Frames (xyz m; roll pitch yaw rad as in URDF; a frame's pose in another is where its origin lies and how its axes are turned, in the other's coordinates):
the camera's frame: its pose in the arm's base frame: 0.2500 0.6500 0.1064 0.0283 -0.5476 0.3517
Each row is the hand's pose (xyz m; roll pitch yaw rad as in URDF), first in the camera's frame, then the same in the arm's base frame.
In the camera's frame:
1: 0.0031 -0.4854 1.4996 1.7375 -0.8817 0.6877
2: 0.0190 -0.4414 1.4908 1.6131 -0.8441 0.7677
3: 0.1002 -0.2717 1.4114 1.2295 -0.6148 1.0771
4: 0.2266 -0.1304 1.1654 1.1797 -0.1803 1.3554
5: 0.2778 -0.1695 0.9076 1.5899 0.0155 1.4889
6: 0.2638 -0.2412 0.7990 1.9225 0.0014 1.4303
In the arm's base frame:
1: -0.2917 -0.1108 1.3761 0.7818 -1.1791 1.8915
2: -0.2905 -0.0633 1.3779 0.7156 -1.1149 1.8944
3: -0.2482 0.1353 1.3565 0.5404 -0.7912 1.8944
4: -0.0797 0.3550 1.2158 0.6266 -0.2898 1.8473
5: 0.0988 0.3867 1.0215 1.0458 -0.0535 1.8591
6: 0.1653 0.3380 0.9198 1.3821 -0.0958 1.8161

